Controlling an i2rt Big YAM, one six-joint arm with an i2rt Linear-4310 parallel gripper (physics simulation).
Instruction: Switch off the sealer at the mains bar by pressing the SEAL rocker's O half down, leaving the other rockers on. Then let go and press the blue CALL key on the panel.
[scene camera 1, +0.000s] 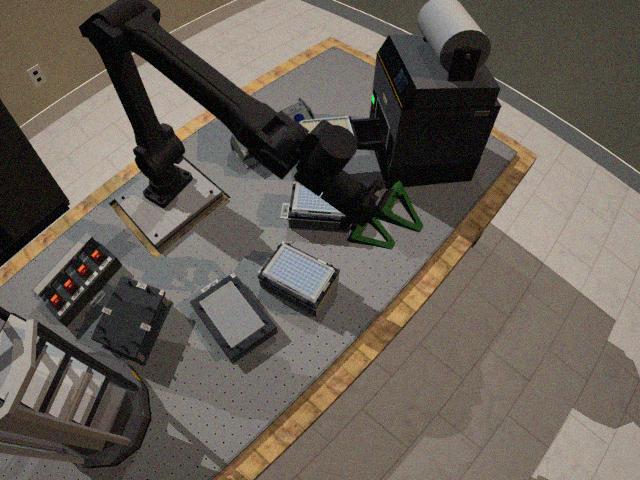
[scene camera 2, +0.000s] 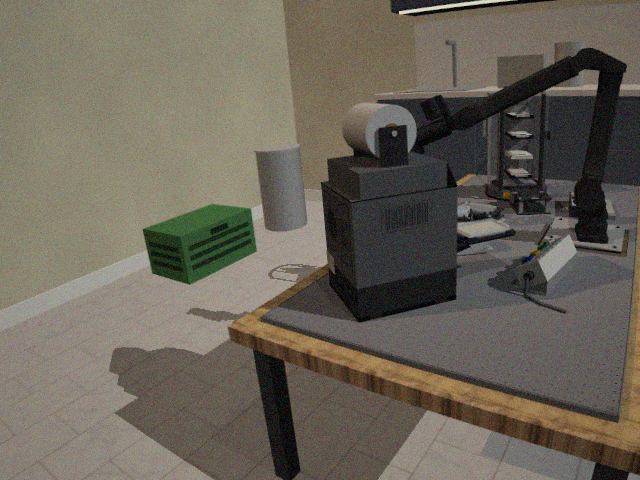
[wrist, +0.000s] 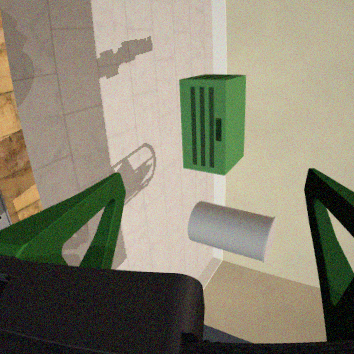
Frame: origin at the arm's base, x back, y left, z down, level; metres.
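Seen in the pictures: gripper, fingertip midpoint: (scene camera 1: 406, 238) (wrist: 211, 179); arm's base, origin of the base link: (scene camera 1: 168, 187) (scene camera 2: 590, 235).
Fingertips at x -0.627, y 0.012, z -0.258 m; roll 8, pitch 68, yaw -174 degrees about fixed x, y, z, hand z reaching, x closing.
Offsets run from my fingertips to a thing's middle. "pt": to the spot under its first point.
The mains bar {dy -0.351, dx +0.666, dz +0.249 m} (scene camera 1: 77, 279) lies at the left of scene camera 1, with several rockers glowing orange-red; their labels and the SEAL rocker's tilt are too small to tell. The dark sealer {dy +0.447, dx +0.116, dz +0.048 m} (scene camera 1: 439, 136) (scene camera 2: 403, 242) stands at the table's far end, a green light {pt dy +0.437, dx +0.271, dz +0.140 m} (scene camera 1: 372, 99) on its front. The grey key panel {dy +0.273, dx +0.486, dz +0.234 m} (scene camera 1: 241, 149) (scene camera 2: 559, 262) is partly hidden behind the arm in scene camera 1, its blue CALL key {dy +0.334, dx +0.438, dz +0.212 m} (scene camera 1: 298, 117) showing. My gripper (scene camera 1: 405, 237) (wrist: 211, 179) is open and empty, in the air near the sealer, far from the bar; its fingers are hidden in scene camera 2.
Well plates stand on a block {pt dy -0.056, dx +0.184, dz +0.221 m} (scene camera 1: 298, 273) and under the wrist (scene camera 1: 315, 202). A framed grey pad {dy -0.203, dx +0.259, dz +0.241 m} (scene camera 1: 232, 314), a black fixture {dy -0.343, dx +0.442, dz +0.238 m} (scene camera 1: 129, 320) and a rack carousel {pt dy -0.479, dx +0.290, dz +0.237 m} (scene camera 1: 143, 408) stand nearer the bar. A green crate (scene camera 2: 199, 245) (wrist: 206, 125) and grey bin (scene camera 2: 282, 188) (wrist: 230, 230) stand on the floor.
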